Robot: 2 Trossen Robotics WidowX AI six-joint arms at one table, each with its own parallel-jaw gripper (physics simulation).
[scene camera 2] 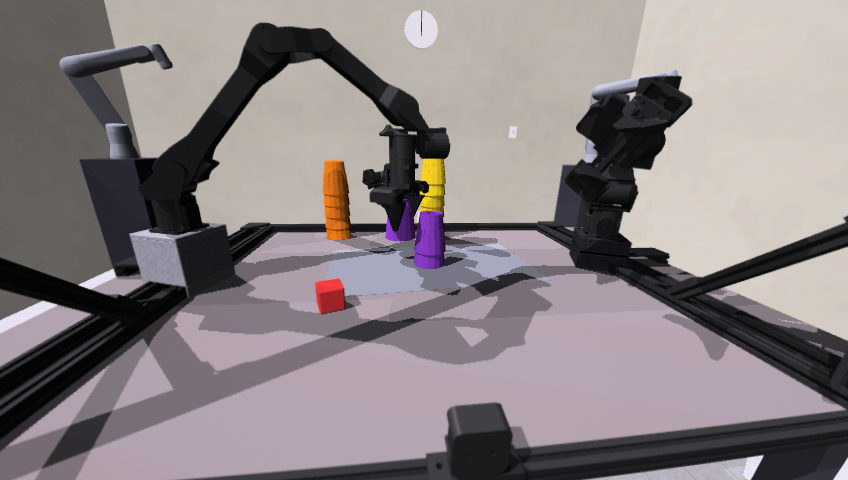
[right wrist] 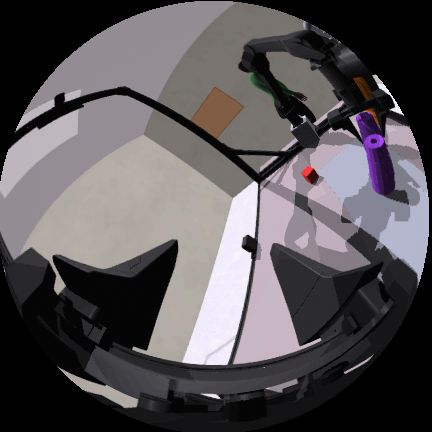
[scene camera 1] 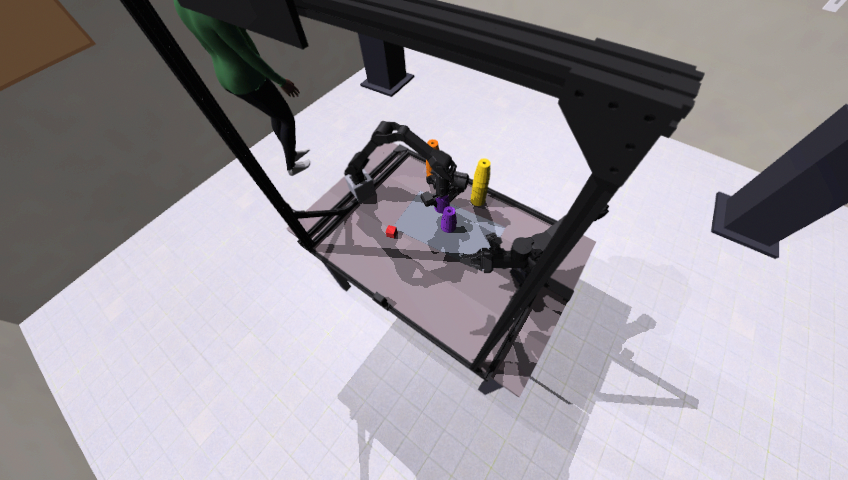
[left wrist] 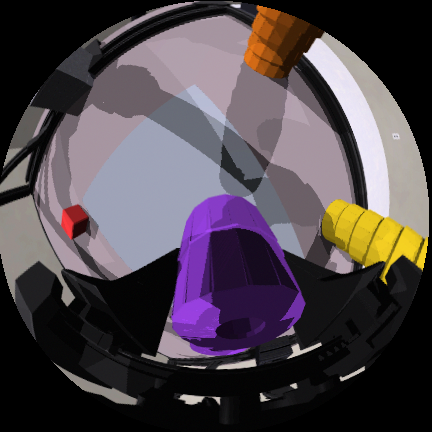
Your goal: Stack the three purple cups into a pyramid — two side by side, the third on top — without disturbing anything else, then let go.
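Pixels of known places: left gripper, fingertip midpoint: (scene camera 2: 402, 227) (right wrist: 372, 139) (scene camera 1: 442, 204) (left wrist: 227, 253); right gripper, fingertip midpoint: (scene camera 2: 595, 151) (right wrist: 225, 247) (scene camera 1: 460, 259); left arm's base, origin of the base link: (scene camera 2: 180, 228) (right wrist: 297, 122) (scene camera 1: 358, 178); right arm's base, origin of the base link: (scene camera 2: 600, 234) (scene camera 1: 531, 267) (left wrist: 273, 361).
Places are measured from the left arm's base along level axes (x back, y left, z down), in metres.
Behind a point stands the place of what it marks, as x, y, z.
My left gripper (scene camera 1: 441, 201) {-0.350, 0.238, 0.031} (scene camera 2: 407, 218) {-0.350, 0.238, 0.031} (left wrist: 227, 253) {-0.350, 0.238, 0.031} points down and is shut on a purple cup (scene camera 1: 440, 208) {-0.366, 0.214, 0.023} (scene camera 2: 400, 234) {-0.355, 0.206, 0.038} (left wrist: 235, 265). The cup is upright, mouth down, and low behind the standing purple stack as seen in scene camera 2. I cannot tell whether its rim touches the surface. The purple stack (scene camera 1: 448, 221) {-0.442, 0.200, 0.025} (scene camera 2: 429, 246) {-0.426, 0.187, 0.054} (right wrist: 382, 175) {-0.454, 0.213, 0.050} stands mouth down on the blue-grey mat (scene camera 1: 416, 220) {-0.305, 0.120, 0.106} (scene camera 2: 368, 282) {-0.326, 0.087, 0.106} (left wrist: 140, 175) {-0.273, 0.147, 0.106}. It looks like nested cups. My right gripper (right wrist: 225, 247) {-0.681, 0.061, -0.151} is open and empty, away from the cups.
An orange cup stack (scene camera 1: 432, 144) (scene camera 2: 336, 199) (left wrist: 275, 45) stands at the back left in scene camera 2. A yellow stack (scene camera 1: 480, 181) {-0.405, 0.400, -0.064} (scene camera 2: 434, 178) {-0.394, 0.395, -0.070} (left wrist: 370, 230) stands behind the purple cups. A red cube (scene camera 1: 390, 231) {-0.309, -0.020, 0.066} (scene camera 2: 330, 296) {-0.312, -0.030, 0.077} (left wrist: 75, 221) {-0.302, 0.013, 0.075} (right wrist: 310, 175) {-0.320, -0.005, 0.079} lies near the mat's front left corner.
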